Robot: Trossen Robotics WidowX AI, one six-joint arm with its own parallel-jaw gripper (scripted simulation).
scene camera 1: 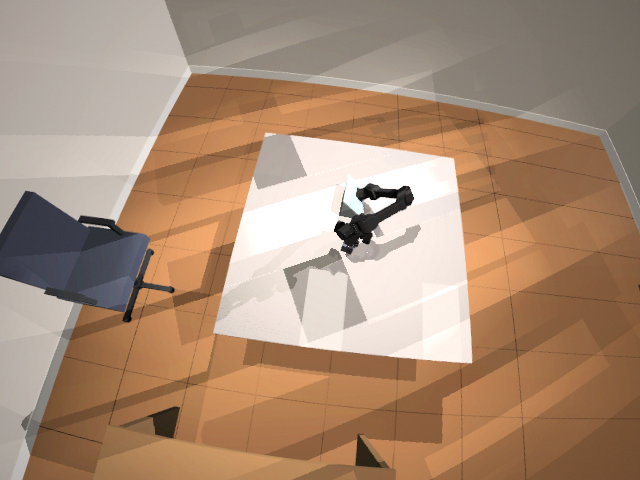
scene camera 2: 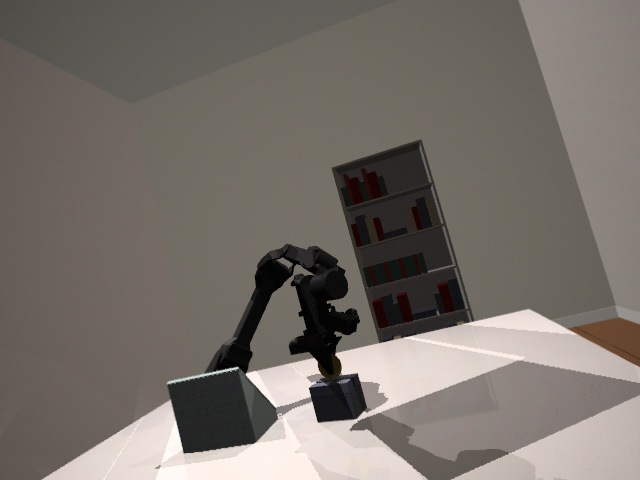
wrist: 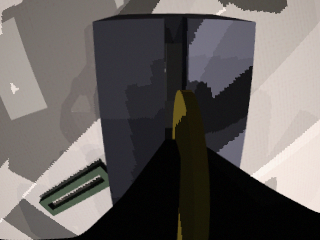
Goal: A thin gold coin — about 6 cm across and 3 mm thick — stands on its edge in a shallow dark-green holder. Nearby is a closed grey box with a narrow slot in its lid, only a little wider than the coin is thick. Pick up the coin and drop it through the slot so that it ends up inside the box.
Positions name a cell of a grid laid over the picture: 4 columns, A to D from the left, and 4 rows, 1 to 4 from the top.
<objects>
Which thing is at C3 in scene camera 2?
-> My gripper.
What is my gripper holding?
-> A gold coin.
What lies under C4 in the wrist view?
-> My gripper.
</objects>
